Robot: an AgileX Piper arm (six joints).
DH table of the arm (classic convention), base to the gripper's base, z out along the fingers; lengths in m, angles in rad. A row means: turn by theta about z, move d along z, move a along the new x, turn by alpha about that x. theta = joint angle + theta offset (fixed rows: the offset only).
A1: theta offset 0; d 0.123; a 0; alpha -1.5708
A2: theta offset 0.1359; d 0; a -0.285; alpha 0
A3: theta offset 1.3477; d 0; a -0.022; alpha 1.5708
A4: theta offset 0; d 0.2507; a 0; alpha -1.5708
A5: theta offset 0; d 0; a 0; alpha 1.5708
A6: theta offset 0; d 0.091; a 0; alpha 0
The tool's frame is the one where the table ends.
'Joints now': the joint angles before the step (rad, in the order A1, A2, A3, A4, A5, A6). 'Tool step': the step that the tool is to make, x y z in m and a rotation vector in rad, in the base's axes. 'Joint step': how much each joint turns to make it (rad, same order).
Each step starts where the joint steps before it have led.
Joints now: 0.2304 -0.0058 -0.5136 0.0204 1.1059 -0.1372
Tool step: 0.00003 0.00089 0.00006 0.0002 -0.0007 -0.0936
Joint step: -0.0936 0.0000 0.0000 0.0000 -0.0008 0.0000
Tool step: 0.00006 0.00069 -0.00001 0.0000 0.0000 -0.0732
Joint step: -0.0732 0.0000 0.0000 0.0000 0.0000 0.0000
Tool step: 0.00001 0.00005 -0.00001 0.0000 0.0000 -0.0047
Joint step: -0.0048 0.0000 0.0000 0.0001 0.0000 -0.0001
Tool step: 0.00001 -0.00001 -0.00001 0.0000 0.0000 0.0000
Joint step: 0.0001 0.0000 0.0001 -0.0001 -0.0001 0.0001
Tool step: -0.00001 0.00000 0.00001 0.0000 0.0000 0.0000
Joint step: 0.0000 0.0000 -0.0001 0.0000 0.0001 0.0000
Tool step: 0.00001 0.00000 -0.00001 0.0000 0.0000 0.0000
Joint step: 0.0000 0.0000 0.0001 0.0000 -0.0001 0.0000
